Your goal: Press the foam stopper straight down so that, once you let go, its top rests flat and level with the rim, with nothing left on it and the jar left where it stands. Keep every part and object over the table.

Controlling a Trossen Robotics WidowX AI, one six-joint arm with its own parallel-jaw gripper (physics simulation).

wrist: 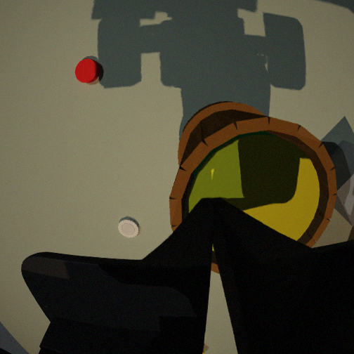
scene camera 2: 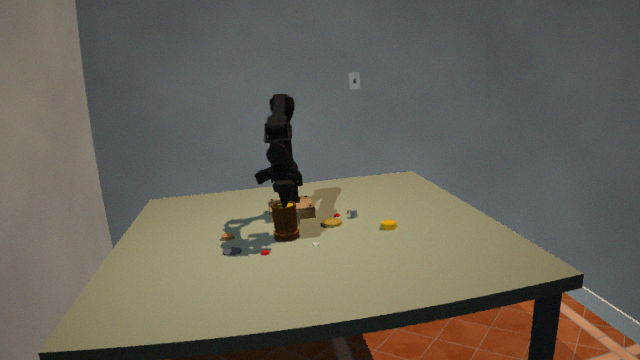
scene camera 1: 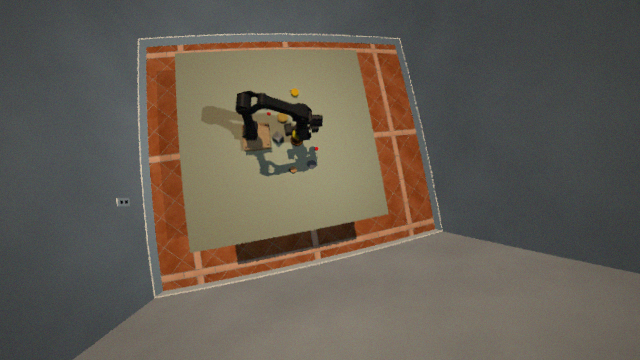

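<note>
The brown jar [scene camera 1: 297, 143] [scene camera 2: 285, 222] [wrist: 327, 212] stands upright on the table with a wider foot at its base. The yellow foam stopper [scene camera 2: 283, 204] [wrist: 290, 220] sits in its mouth; in the wrist view its top lies inside the rim, partly in shadow, with a green edge showing at the far side. My gripper [scene camera 2: 285, 204] [wrist: 209, 207] is shut and empty, with its fingertips pointing down at the stopper's top, near the rim on one side. The fingers hide part of the stopper and rim, and I cannot tell whether the tips touch the stopper.
On the table [scene camera 1: 225, 210] [scene camera 2: 400, 280] lie a red disc [scene camera 1: 316, 148] [scene camera 2: 265, 252] [wrist: 87, 70], a white disc [scene camera 2: 315, 244] [wrist: 128, 227], a tan disc [scene camera 1: 282, 118] [scene camera 2: 331, 223], a yellow disc [scene camera 1: 295, 92] [scene camera 2: 388, 225] and a dark disc [scene camera 1: 312, 164] [scene camera 2: 232, 251]. A grey block [scene camera 1: 278, 138] stands between jar and arm base.
</note>
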